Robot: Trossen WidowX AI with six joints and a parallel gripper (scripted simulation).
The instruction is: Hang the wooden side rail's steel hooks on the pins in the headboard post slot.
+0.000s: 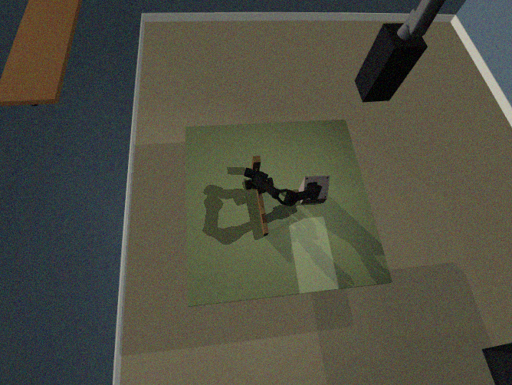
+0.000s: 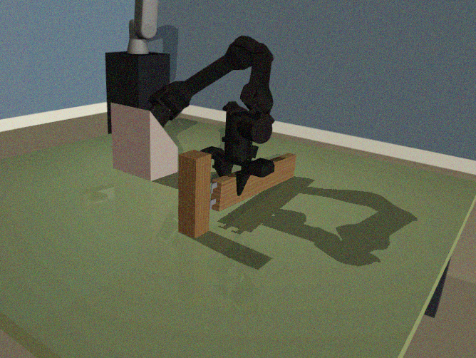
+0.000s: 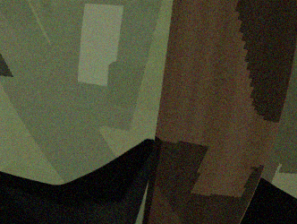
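My gripper tip is now 160 mm to the left of the wooden headboard post and 40 mm below it.
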